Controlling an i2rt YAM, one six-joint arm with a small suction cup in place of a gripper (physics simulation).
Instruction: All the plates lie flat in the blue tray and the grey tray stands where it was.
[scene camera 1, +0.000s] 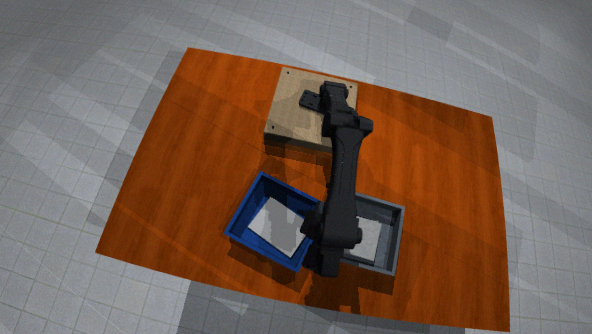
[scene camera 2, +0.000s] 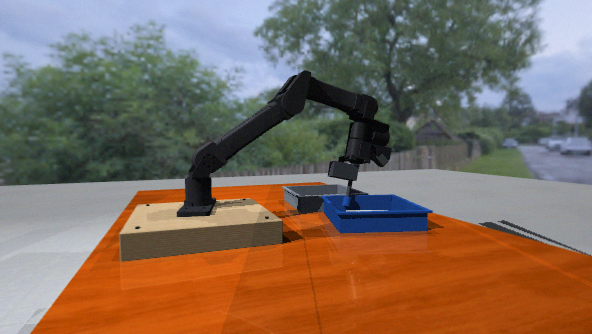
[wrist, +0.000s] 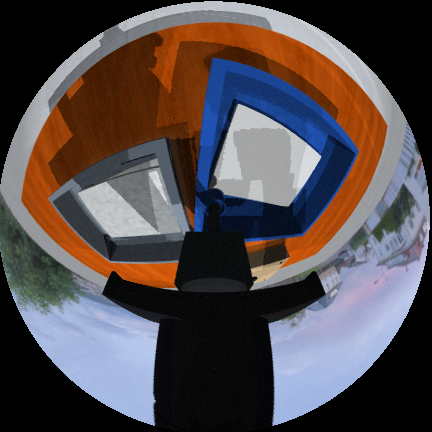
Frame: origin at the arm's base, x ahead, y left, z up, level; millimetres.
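Seen in the pictures: hand at its tool point: (scene camera 2: 346, 205) (wrist: 213, 197); arm's base at its link origin: (scene camera 1: 326, 107) (scene camera 2: 198, 208).
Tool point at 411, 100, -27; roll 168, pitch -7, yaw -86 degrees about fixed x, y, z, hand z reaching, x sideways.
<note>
Pixels of each thing's top centre, then the offset from my tool point to it, as dx, dy, dz. Level surfaces: height alone.
- pale plate at its top centre: (wrist: 273, 168) (scene camera 2: 371, 216) (scene camera 1: 280, 226) +43, -87, -14
- blue tray at its top centre: (wrist: 293, 191) (scene camera 2: 369, 202) (scene camera 1: 277, 219) +33, -100, +27
- grey tray at its top centre: (wrist: 116, 234) (scene camera 1: 364, 229) (scene camera 2: 321, 189) -39, +158, +27
- orange table at its surface level: dz -23
A pale plate (scene camera 1: 270, 215) (scene camera 2: 367, 211) (wrist: 270, 145) lies flat in the blue tray (scene camera 1: 243, 203) (scene camera 2: 385, 225) (wrist: 210, 130). Another pale, speckled plate (scene camera 1: 370, 235) (wrist: 135, 205) lies in the grey tray (scene camera 1: 397, 242) (scene camera 2: 300, 201) (wrist: 172, 185), partly hidden by the arm in scene camera 1. I cannot tell whether either plate covers others. My suction gripper (scene camera 2: 348, 203) (wrist: 214, 200) is open, with no plate on its cup. In the wrist view, the cup overlaps the blue tray's side facing the grey tray. The arm hides the cup in scene camera 1.
The arm stands on a light wooden base block (scene camera 1: 295, 105) (scene camera 2: 200, 240) at the back of the orange table (scene camera 1: 165, 175) (scene camera 2: 350, 280). The trays are close together, and their raised walls surround the plates. The arm crosses above the space between them in scene camera 1.
</note>
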